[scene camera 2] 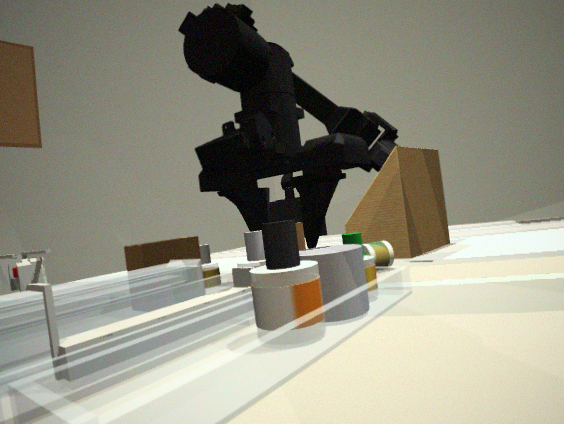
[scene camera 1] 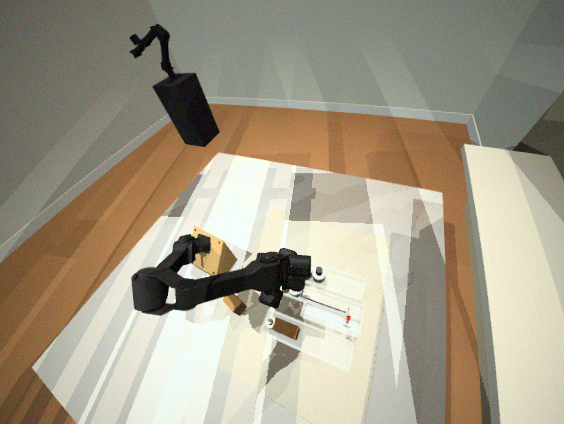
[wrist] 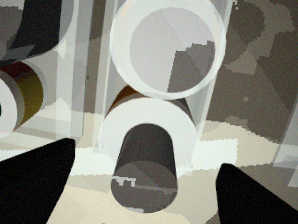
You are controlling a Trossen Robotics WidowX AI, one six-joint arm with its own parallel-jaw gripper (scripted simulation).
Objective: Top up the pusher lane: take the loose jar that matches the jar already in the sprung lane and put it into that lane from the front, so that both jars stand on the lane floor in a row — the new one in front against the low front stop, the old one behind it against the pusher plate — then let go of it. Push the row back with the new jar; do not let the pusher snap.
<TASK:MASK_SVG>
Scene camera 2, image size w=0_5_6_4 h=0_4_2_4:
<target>my gripper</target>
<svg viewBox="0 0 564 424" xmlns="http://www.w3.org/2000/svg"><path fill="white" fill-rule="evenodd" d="M249 97L242 101L242 111L234 113L235 123L239 124L240 128L236 129L232 121L224 123L222 125L222 136L195 148L202 167L198 174L200 192L219 191L217 194L220 197L224 196L236 205L250 232L262 230L261 224L269 223L269 188L258 188L257 180L302 171L303 175L291 177L290 179L300 195L307 247L315 248L340 179L346 178L346 173L342 173L342 170L369 165L368 146L360 137L340 132L306 140L304 146L301 146L298 120L304 119L305 116L304 109L296 107L294 95L276 92Z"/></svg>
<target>grey cylinder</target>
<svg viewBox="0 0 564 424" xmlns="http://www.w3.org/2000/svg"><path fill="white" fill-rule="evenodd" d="M362 245L332 245L299 250L300 261L318 262L324 305L366 284Z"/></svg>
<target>brown block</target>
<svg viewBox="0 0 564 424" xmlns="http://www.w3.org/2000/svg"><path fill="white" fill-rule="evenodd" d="M198 236L124 246L127 272L164 263L169 264L170 260L201 260Z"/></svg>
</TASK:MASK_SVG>
